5 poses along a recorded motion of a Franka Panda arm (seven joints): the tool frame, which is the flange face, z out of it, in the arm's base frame.
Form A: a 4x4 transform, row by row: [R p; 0 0 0 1], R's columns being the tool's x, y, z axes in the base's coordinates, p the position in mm. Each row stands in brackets.
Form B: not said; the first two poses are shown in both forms.
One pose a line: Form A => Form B
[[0.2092, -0.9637, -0.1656, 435.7], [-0.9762, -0.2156, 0.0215, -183.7], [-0.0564, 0.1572, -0.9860, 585.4], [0, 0, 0, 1]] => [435.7, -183.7, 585.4, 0.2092, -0.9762, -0.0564, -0.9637, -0.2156, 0.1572]
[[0.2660, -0.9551, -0.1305, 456.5], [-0.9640, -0.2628, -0.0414, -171.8], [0.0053, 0.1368, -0.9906, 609.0], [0, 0, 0, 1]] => [456.5, -171.8, 609.0, 0.2660, -0.9640, 0.0053, -0.9551, -0.2628, 0.1368]
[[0.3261, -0.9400, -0.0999, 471.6], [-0.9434, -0.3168, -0.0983, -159.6], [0.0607, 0.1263, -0.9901, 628.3], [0, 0, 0, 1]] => [471.6, -159.6, 628.3, 0.3261, -0.9434, 0.0607, -0.9400, -0.3168, 0.1263]
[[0.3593, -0.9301, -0.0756, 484.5], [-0.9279, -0.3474, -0.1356, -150.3], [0.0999, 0.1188, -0.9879, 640.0], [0, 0, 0, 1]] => [484.5, -150.3, 640.0, 0.3593, -0.9279, 0.0999, -0.9301, -0.3474, 0.1188]
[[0.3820, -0.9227, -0.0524, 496.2], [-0.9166, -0.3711, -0.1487, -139.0], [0.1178, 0.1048, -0.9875, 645.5], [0, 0, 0, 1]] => [496.2, -139.0, 645.5, 0.3820, -0.9166, 0.1178, -0.9227, -0.3711, 0.1048]
